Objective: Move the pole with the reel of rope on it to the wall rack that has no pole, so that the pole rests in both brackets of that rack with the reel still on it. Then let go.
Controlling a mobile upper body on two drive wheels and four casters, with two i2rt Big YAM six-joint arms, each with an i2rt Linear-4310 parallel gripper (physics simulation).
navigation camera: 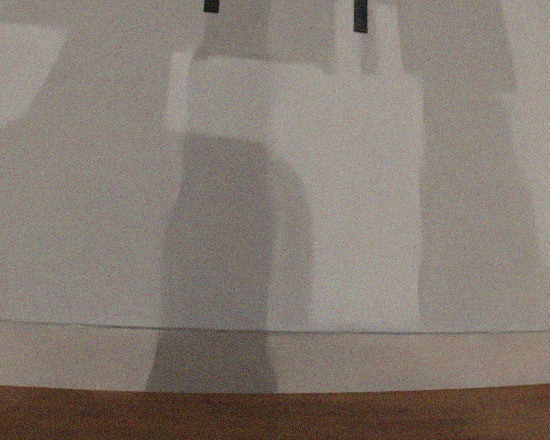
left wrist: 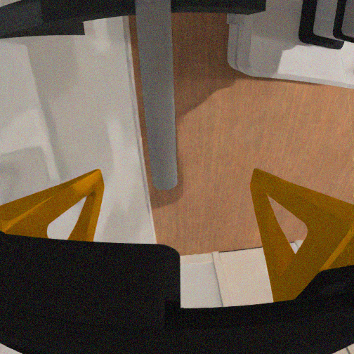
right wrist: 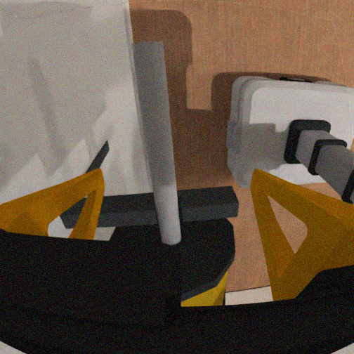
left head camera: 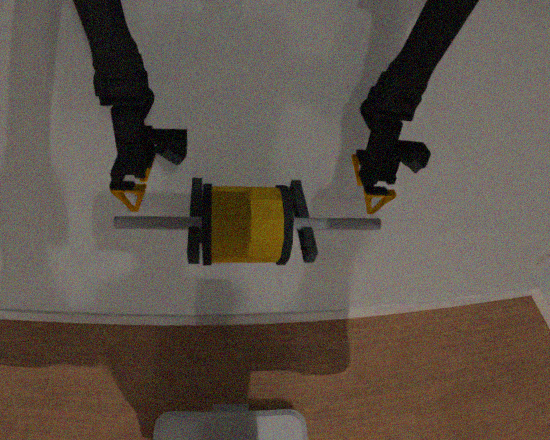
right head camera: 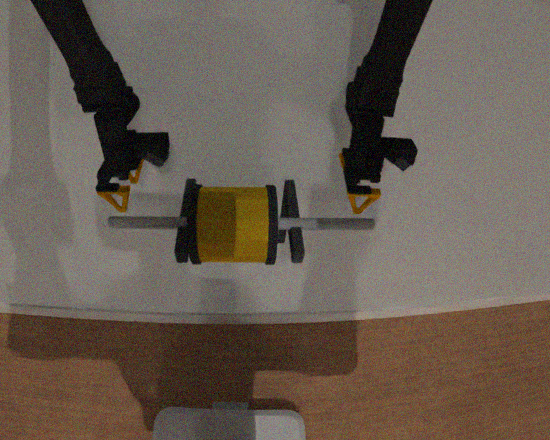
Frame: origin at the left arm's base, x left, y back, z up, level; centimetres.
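Seen in the pictures: left gripper, fingertip midpoint: (left head camera: 139, 195) (right head camera: 128, 196); right gripper, fingertip midpoint: (left head camera: 365, 198) (right head camera: 353, 198).
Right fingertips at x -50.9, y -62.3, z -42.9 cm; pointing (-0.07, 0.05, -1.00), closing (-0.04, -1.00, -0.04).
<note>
Offsets run from my right fingertips to a thing's middle. "pt": to the spot under its first point. Level surfaces: height alone.
The pole @[pt dz -9.5, dx +47.4, dy +0.8 cm] (left head camera: 155, 222) (right head camera: 145, 222) (left wrist: 159, 110) (right wrist: 156, 125) lies level across two dark brackets @[pt dz -9.7, dx +12.1, dy +6.1 cm] (left head camera: 309, 245) (right head camera: 296, 245) (right wrist: 215, 202). The yellow reel @[dz -11.0, dx +26.6, dy -0.9 cm] (left head camera: 250, 225) (right head camera: 232, 225) with dark flanges is on it between them. My left gripper (left head camera: 140, 192) (right head camera: 128, 196) (left wrist: 176, 177) is open and empty near the pole's left end. My right gripper (left head camera: 364, 186) (right head camera: 350, 185) (right wrist: 177, 177) is open and empty near its right end. Both appear just above the pole in the head views. In each wrist view the pole runs into the gap between the fingertips; its distance from them is unclear.
The pale wall (left head camera: 260, 100) (right head camera: 250, 100) (navigation camera: 100, 225) stands behind the rack and meets the wooden floor @[dz -98.1 cm] (left head camera: 425, 375) (navigation camera: 350, 420). The robot's white base (left head camera: 280, 425) (right head camera: 280, 425) (right wrist: 280, 95) shows below. In the navigation view, two dark bars @[pt dz -36.1, dx +38.8, dy -15.1 cm] (navigation camera: 211, 5) @[pt dz -34.4, dx +12.5, dy -16.0 cm] (navigation camera: 360, 17) show at the top edge.
</note>
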